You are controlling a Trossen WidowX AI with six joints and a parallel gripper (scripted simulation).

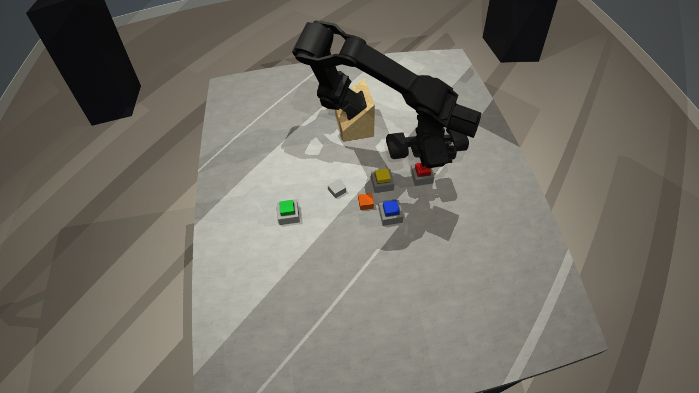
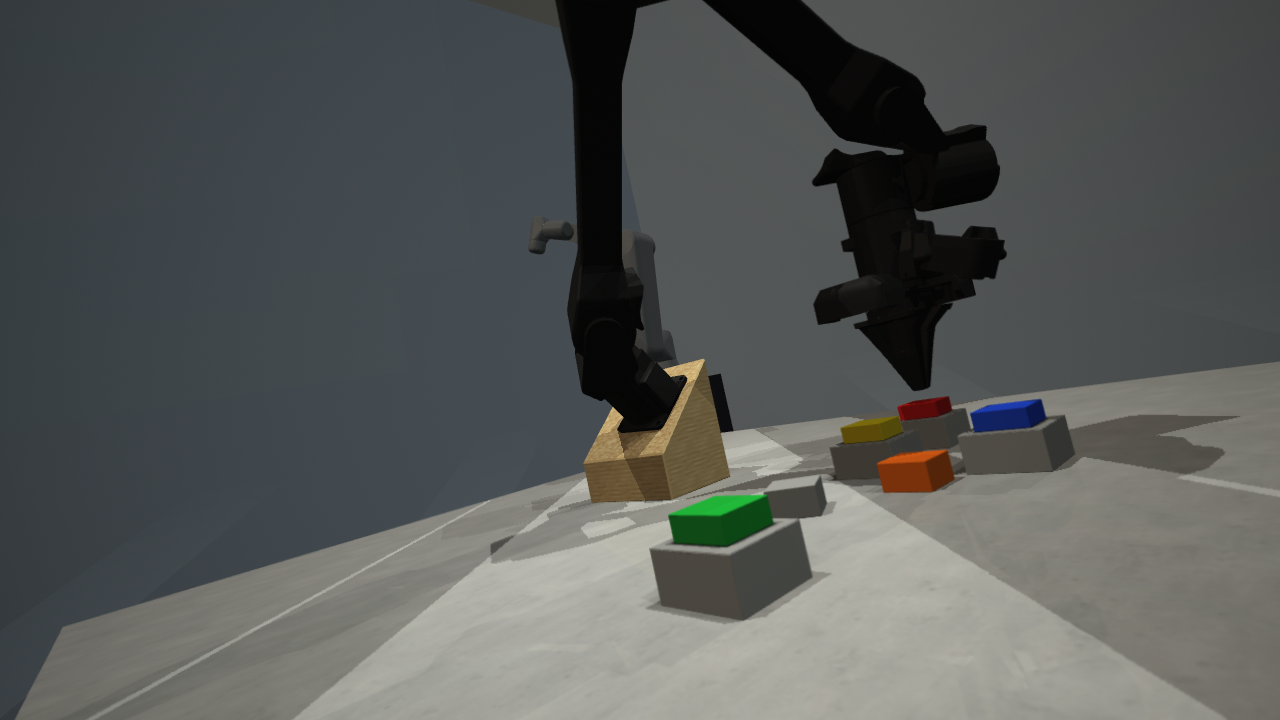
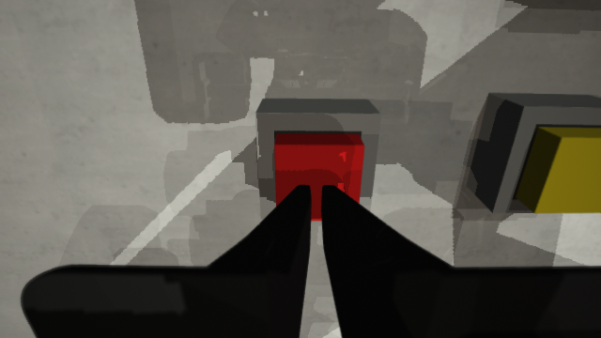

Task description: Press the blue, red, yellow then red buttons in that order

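Right now the red button is 20 mm below my gripper tip. The rest, counted from my gripper tip: orange block: 50 mm ahead, 160 mm to the right, 40 mm below; yellow button: 100 mm to the right, 20 mm below; blue button: 100 mm ahead, 100 mm to the right, 20 mm below.
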